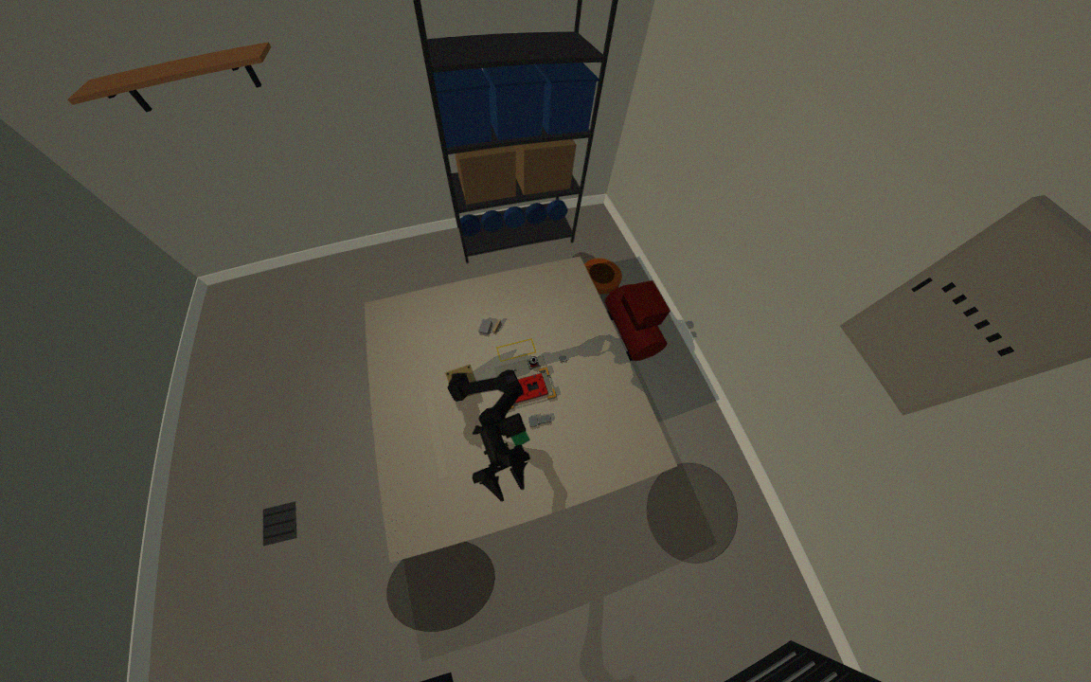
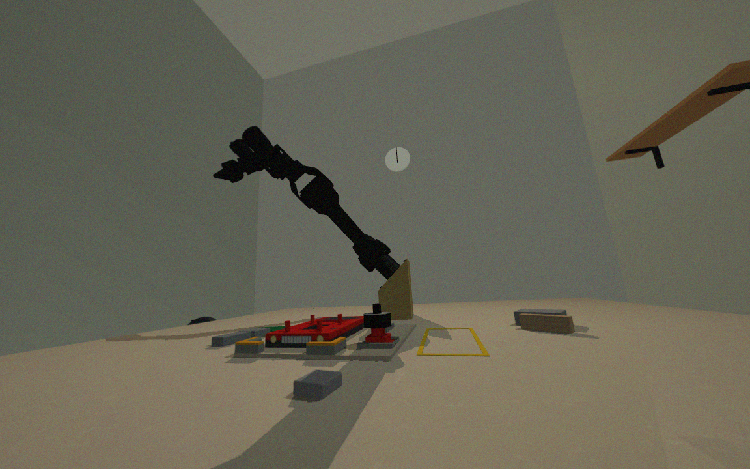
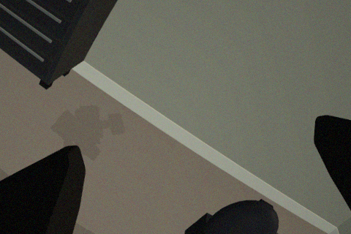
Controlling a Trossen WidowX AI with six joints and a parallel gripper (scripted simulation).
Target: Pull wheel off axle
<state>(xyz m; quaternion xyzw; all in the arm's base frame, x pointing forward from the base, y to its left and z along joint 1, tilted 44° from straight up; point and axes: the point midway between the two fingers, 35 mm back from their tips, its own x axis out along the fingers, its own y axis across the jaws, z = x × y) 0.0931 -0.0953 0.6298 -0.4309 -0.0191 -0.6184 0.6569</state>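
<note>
Now: gripper tip 180 mm short of the black wheel, 610 mm to the right of it and 450 mm above it. From my gripper tip the other things lie so: grey base plate 130 mm ahead, 500 mm to the left, 470 mm below; green card 50 mm ahead, 270 mm to the left, 480 mm below.
</note>
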